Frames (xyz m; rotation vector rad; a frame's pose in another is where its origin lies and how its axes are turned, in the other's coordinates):
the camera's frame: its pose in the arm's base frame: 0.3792 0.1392 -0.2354 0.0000 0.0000 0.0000
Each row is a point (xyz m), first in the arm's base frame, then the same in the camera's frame.
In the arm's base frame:
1: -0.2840 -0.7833 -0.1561
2: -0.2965 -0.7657 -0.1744
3: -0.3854 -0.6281 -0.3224
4: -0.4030 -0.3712 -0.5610
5: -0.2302 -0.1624 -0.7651
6: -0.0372 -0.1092 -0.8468
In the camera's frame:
1: -0.6632 -0.9225 0.0793
2: -0.6757 -0.9049 0.0610
3: -0.7646 -0.7673 -0.0870
4: -0.7822 -0.5104 -0.3256
5: -0.6094 -0.3016 -0.5297
6: -0.4164 -0.2484 -0.6114

